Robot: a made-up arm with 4 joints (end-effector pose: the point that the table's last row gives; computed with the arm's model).
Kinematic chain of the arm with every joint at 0, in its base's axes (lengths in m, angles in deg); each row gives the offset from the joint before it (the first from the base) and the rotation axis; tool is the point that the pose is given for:
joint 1: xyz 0 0 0.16 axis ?
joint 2: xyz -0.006 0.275 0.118 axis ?
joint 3: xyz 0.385 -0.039 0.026 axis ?
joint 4: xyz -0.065 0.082 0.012 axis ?
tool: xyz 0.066 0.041 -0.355
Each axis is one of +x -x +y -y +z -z.
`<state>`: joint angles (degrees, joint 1 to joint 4).
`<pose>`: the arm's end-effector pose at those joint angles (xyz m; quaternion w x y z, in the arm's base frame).
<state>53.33 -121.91 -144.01 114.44</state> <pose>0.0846 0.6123 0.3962 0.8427 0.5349 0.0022 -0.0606</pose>
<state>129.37 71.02 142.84 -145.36</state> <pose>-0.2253 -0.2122 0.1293 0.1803 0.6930 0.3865 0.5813</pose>
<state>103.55 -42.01 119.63 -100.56</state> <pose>-0.1609 -0.1083 0.5124 0.4611 -0.0077 0.8268 -0.3220</pose>
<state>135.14 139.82 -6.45 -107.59</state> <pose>0.5693 -0.0066 0.3388 0.3205 0.7906 -0.5045 -0.1330</pose>
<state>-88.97 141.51 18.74 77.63</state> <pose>-0.1595 -0.4873 0.2856 0.3084 -0.9314 0.0554 0.1851</pose>
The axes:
joint 1: -z
joint 2: +y
joint 3: -x
joint 4: -z

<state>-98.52 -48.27 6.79 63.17</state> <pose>-0.3067 0.4491 0.3537 0.8753 0.3944 -0.1183 0.2535</pose>
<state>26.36 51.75 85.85 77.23</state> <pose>0.1383 -0.1848 -0.0319 0.6410 -0.6906 0.0254 -0.3339</pose>
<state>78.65 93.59 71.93 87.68</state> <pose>-0.1077 0.1067 -0.0788 0.4910 -0.4473 0.5565 -0.4992</pose>
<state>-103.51 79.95 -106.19 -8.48</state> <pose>-0.5852 0.1731 -0.0520 0.6832 0.1294 0.7125 0.0942</pose>
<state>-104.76 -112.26 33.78 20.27</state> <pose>-0.1564 0.0973 0.7633 0.5569 0.6301 -0.5103 0.1799</pose>
